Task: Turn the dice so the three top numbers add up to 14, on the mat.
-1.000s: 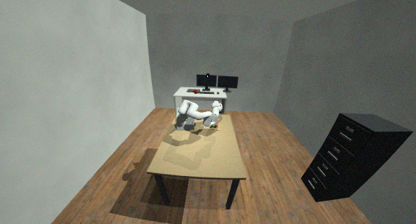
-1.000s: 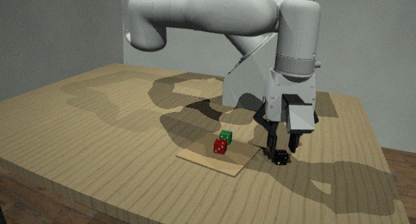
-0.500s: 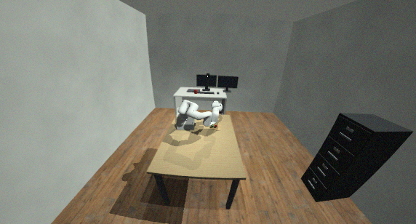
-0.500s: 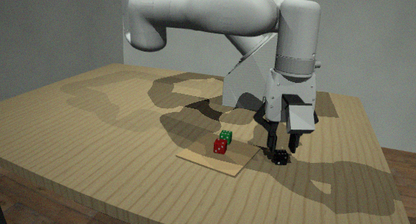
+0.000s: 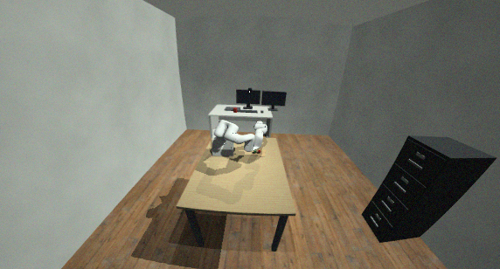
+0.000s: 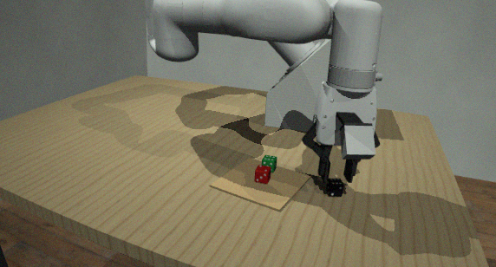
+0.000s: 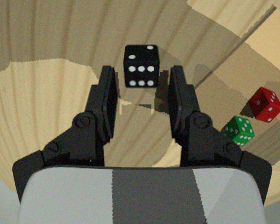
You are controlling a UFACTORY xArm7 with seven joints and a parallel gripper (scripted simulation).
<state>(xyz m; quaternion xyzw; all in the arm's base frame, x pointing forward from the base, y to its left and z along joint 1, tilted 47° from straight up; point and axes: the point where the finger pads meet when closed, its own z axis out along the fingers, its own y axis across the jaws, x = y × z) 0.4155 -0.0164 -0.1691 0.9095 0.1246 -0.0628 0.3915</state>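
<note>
Right now my hand is 40 mm above the black die. Round my hand: red die 130 mm to the right, 30 mm below; then green die 50 mm behind, 130 mm to the right, 30 mm below; then tan mat 130 mm to the right, 50 mm below.
</note>
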